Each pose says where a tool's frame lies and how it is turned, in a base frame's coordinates. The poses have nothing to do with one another.
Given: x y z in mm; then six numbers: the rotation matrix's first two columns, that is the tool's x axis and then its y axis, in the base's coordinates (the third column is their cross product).
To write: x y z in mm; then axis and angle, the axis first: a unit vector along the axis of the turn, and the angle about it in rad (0 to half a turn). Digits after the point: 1 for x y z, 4 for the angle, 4 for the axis.
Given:
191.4 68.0 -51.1 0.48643 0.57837 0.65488 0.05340 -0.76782 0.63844
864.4 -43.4 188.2 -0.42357 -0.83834 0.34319 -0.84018 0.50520 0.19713
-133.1 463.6 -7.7 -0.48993 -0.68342 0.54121 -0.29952 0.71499 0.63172
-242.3 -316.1 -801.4 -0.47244 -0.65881 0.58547 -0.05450 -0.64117 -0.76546
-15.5 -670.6 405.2 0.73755 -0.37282 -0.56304 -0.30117 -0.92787 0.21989
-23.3 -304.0 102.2 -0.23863 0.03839 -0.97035 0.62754 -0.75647 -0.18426
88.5 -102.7 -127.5 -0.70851 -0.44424 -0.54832 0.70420 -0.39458 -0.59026
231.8 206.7 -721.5 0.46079 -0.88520 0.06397 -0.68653 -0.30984 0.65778
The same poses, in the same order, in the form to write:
191.4 68.0 -51.1 0.8493 0.2018 0.4878 2.5734
864.4 -43.4 188.2 0.5079 -0.8614 0.0023 2.7347
-133.1 463.6 -7.7 0.3242 -0.9104 -0.2570 2.2982
-242.3 -316.1 -801.4 -0.4842 0.3830 -0.7867 2.7474
-15.5 -670.6 405.2 0.9319 -0.1814 -0.3142 3.0273
-23.3 -304.0 102.2 0.5955 0.2913 -0.7487 2.7372
88.5 -102.7 -127.5 0.1633 0.4533 -0.8762 2.4270
231.8 206.7 -721.5 0.8369 -0.5217 -0.1655 2.4977

